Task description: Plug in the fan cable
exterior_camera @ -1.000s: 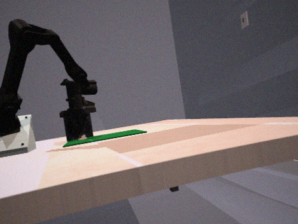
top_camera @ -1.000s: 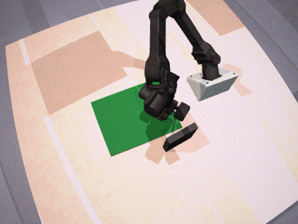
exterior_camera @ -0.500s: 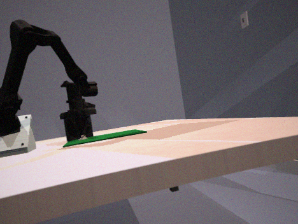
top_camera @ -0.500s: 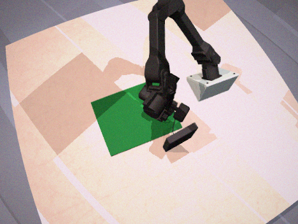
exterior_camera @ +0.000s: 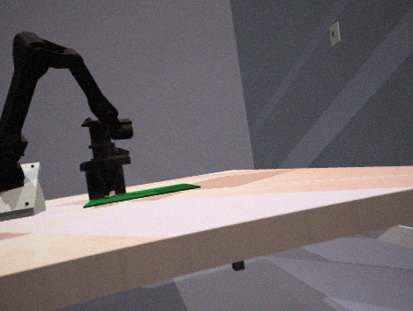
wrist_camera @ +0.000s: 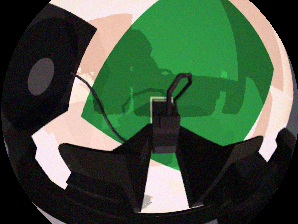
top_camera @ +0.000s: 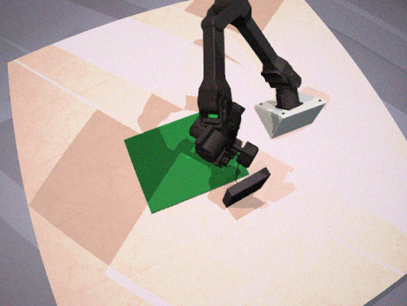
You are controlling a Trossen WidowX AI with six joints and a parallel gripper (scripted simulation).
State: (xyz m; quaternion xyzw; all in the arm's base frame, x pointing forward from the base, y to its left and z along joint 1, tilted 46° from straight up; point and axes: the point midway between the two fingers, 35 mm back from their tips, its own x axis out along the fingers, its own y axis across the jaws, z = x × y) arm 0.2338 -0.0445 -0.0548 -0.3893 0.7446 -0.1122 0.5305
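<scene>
My gripper tip is 1 cm below the dark plug and 1 cm short of it. From my gripper tip the other things lie so: green board: 9 cm ahead, 5 cm to the right, 4 cm below; black fan: 12 cm to the left, 4 cm above, 1 cm ahead.
</scene>
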